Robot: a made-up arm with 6 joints. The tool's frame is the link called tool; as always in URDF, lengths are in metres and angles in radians. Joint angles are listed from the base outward. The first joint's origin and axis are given. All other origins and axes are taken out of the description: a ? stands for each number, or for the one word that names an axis. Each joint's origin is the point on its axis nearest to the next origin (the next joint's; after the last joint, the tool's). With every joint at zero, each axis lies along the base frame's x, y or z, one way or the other. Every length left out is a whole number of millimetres.
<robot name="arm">
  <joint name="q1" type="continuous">
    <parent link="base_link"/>
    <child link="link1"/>
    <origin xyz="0 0 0.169"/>
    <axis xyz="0 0 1"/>
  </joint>
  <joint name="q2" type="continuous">
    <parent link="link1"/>
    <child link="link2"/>
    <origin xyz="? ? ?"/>
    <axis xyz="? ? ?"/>
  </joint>
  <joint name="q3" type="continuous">
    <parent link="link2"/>
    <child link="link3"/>
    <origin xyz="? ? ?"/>
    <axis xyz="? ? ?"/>
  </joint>
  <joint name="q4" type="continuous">
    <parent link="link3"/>
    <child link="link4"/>
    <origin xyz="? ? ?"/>
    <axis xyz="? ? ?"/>
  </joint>
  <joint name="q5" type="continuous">
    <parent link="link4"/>
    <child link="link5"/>
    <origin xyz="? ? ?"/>
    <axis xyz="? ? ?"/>
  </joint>
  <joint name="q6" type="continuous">
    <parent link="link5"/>
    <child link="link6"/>
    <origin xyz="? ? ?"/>
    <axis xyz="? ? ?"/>
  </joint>
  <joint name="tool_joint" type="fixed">
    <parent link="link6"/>
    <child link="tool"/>
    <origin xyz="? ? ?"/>
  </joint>
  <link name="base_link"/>
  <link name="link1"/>
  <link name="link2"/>
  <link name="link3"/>
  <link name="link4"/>
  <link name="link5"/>
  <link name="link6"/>
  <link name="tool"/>
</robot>
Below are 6 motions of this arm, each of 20 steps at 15 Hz.
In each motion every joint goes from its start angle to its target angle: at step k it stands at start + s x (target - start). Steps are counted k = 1, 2, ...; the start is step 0. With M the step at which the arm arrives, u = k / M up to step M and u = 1 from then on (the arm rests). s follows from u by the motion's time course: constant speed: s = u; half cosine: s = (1 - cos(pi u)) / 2; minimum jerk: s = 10 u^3 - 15 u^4 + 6 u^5.
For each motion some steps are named. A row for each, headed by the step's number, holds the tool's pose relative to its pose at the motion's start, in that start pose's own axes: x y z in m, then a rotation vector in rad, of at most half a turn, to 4 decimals.
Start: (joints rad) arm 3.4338 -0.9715 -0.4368 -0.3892 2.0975 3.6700
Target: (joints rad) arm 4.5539 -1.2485 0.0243 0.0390 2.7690 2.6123
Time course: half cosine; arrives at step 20
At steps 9, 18, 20:
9: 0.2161 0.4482 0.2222 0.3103 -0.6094 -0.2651
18: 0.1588 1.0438 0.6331 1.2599 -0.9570 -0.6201
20: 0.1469 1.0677 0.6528 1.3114 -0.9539 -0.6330

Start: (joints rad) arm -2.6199 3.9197 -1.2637 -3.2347 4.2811 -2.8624
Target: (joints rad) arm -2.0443 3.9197 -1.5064 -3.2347 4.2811 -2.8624
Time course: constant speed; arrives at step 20
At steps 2, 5, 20:
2: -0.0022 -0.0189 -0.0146 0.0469 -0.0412 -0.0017
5: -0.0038 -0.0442 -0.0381 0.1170 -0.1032 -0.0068
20: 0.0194 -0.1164 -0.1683 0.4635 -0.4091 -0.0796

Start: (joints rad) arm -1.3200 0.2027 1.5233 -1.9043 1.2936 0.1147
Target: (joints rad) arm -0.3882 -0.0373 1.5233 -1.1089 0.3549 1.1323
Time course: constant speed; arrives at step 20
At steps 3, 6, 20:
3: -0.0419 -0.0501 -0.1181 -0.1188 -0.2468 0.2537
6: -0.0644 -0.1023 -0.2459 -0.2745 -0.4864 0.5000
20: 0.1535 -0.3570 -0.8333 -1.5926 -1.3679 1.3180

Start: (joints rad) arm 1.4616 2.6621 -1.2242 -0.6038 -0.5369 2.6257
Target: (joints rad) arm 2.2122 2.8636 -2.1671 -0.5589 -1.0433 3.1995
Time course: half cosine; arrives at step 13
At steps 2, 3, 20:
2: 0.0658 0.0126 0.0158 -0.0382 0.0795 0.0464
3: 0.1445 0.0303 0.0290 -0.0820 0.1750 0.1038
20: 0.8882 0.4728 -0.2685 -0.5222 1.4258 0.8984

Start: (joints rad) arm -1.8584 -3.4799 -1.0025 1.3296 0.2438 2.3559
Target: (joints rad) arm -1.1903 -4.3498 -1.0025 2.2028 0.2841 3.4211
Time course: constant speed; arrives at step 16
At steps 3, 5, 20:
3: 0.1199 -0.2376 0.0849 0.2297 0.0529 0.2947
5: 0.1913 -0.4130 0.1113 0.3960 0.0443 0.4990
20: 0.5045 -1.3677 -0.2146 1.2610 -0.7028 1.5991

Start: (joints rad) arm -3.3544 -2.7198 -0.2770 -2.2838 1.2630 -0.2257
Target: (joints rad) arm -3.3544 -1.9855 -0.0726 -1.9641 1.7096 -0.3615
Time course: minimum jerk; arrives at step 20
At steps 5, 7, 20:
5: -0.0306 0.0989 -0.0841 -0.0475 -0.0278 -0.0763
7: -0.0523 0.2256 -0.1945 -0.1046 -0.0601 -0.1796
20: 0.2006 0.8950 -0.8314 -0.3244 -0.1780 -0.9000

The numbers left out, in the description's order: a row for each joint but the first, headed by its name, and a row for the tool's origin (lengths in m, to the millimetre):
q2: xyz 0 0.031 0, axis 0 1 0
q3: xyz 0 0 0.714, axis 0 1 0
q4: xyz 0 0 0.753, axis 0 0 1
q5: xyz 0 0 0, axis 0 1 0
q6: xyz 0 0 0.168, axis 0 0 1
tool: xyz 0 0 0

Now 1 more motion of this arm.
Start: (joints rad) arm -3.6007 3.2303 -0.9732 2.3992 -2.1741 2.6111
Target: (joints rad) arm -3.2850 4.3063 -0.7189 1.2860 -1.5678 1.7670
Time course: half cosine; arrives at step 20
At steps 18, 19, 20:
18: 0.3415 0.3885 1.1618 1.1137 1.3342 -1.5297
19: 0.3600 0.3894 1.1802 1.1260 1.3656 -1.5668
20: 0.3664 0.3896 1.1864 1.1300 1.3762 -1.5793

